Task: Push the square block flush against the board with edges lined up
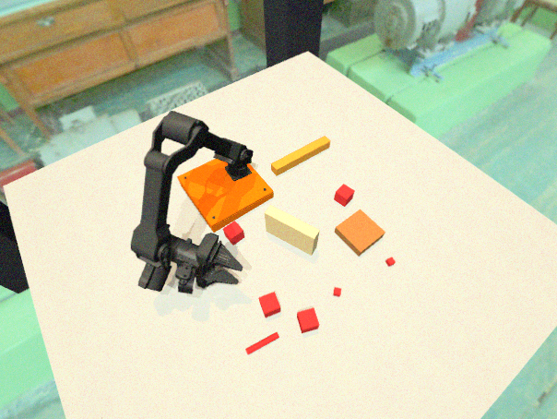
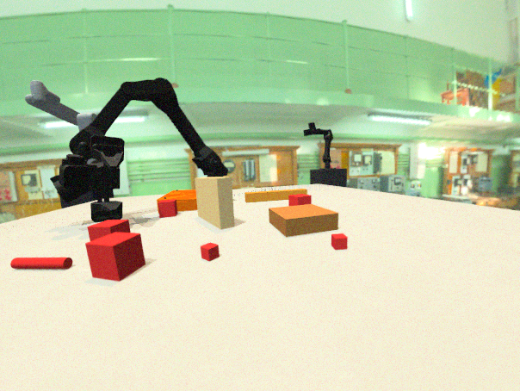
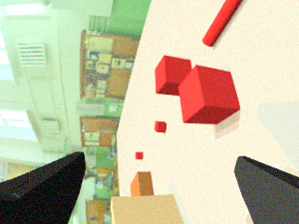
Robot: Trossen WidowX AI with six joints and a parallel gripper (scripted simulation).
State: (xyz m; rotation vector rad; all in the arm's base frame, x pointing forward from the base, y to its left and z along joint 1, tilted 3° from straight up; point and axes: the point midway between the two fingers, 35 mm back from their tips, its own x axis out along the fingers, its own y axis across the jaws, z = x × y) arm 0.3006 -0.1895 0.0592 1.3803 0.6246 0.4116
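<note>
My gripper tip is 5 cm past the tan board, 18 cm to the right of it and 4 cm above it. Round my gripper tip: red rod (14 cm ahead, 3 cm to the right, 8 cm below); orange-brown square block (4 cm ahead, 35 cm to the left, 7 cm below); long orange board (29 cm behind, 38 cm to the left, 7 cm below).
</note>
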